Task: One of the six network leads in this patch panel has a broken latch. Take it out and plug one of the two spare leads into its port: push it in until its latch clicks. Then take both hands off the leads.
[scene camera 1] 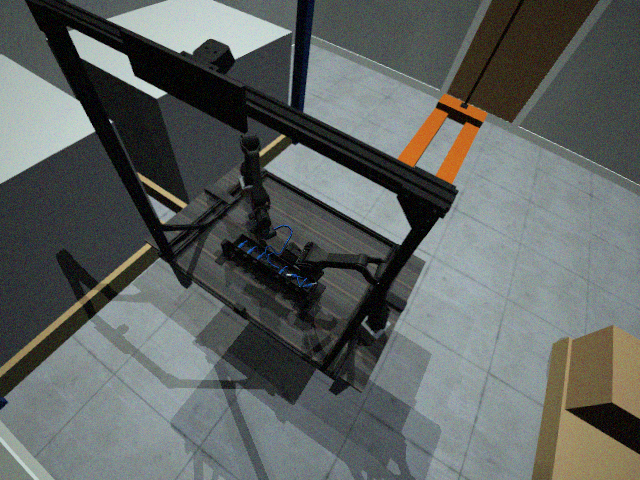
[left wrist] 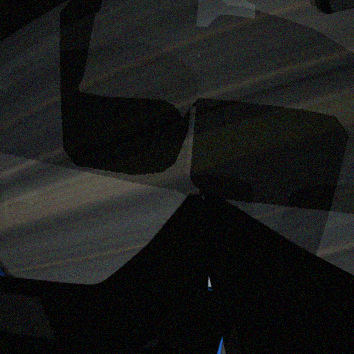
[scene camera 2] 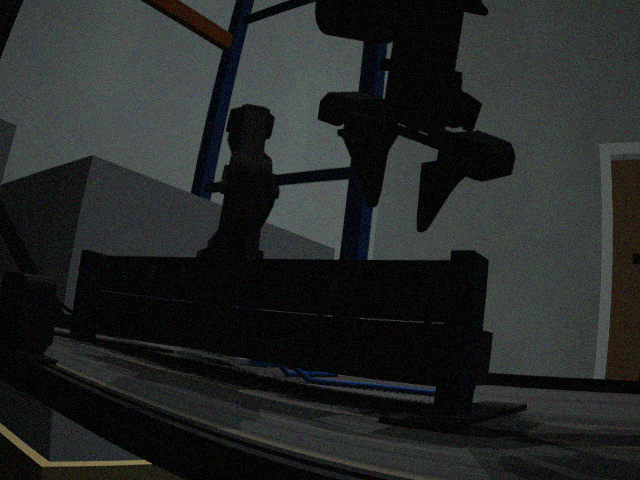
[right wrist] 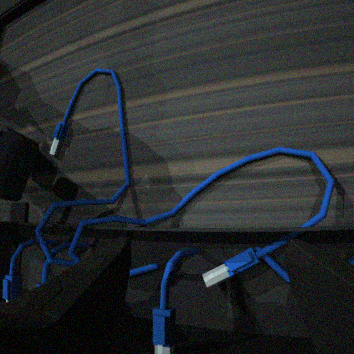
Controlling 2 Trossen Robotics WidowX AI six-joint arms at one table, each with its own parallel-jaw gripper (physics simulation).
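Frame: origin at the left arm's base, x right, y up, z back, level; metres.
Seen in the pictures: left gripper, fingertip midpoint: (scene camera 1: 263,236) (left wrist: 200,206) (scene camera 2: 228,355) (right wrist: 50,166); right gripper, fingertip midpoint: (scene camera 2: 396,218) (right wrist: 209,250); left arm's base at its link origin: (scene camera 1: 249,180); right arm's base at its link origin: (scene camera 1: 375,322).
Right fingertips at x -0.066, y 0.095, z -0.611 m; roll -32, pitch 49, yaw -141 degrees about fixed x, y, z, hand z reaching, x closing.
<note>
Pixels of each thing's middle, then the offset from my right fingertips to it. "spot": a spot on its surface instead. Level surfaces: height alone.
- loose lead's plug at a spot on its surface: (right wrist: 55,142) spot: dx +0.059, dy -0.156, dz +0.289 m
- loose plug at a spot on its surface: (right wrist: 242,262) spot: dx +0.023, dy -0.122, dz -0.002 m
- plugged-looking lead at the middle of its body: (right wrist: 159,343) dx +0.092, dy -0.071, dz +0.005 m
- dark wooden table at its surface level: dy -0.164 m
The patch panel (scene camera 1: 227,249) (scene camera 2: 336,289) is a long dark box with blue leads along it. A loose lead's plug (right wrist: 55,142) lies on the table at the left of the right wrist view. Another loose plug (right wrist: 242,262) lies near the panel between my right fingers. A plugged-looking lead (right wrist: 162,325) stands below it. My left gripper (left wrist: 200,206) (scene camera 1: 267,233) is shut, its tips together above the first plug; slivers of that plug (left wrist: 209,283) show through the gap beneath the fingers. My right gripper (scene camera 2: 397,217) (right wrist: 209,250) is open above the panel. Latches are too dark to judge.
The blue cable loops (right wrist: 125,135) (scene camera 1: 290,235) lie on the dark wooden table (scene camera 1: 336,222) behind the panel. A black frame (scene camera 1: 336,136) spans the table. Two arms reach in from the table's sides. An orange pallet truck (scene camera 1: 423,136) stands on the floor beyond.
</note>
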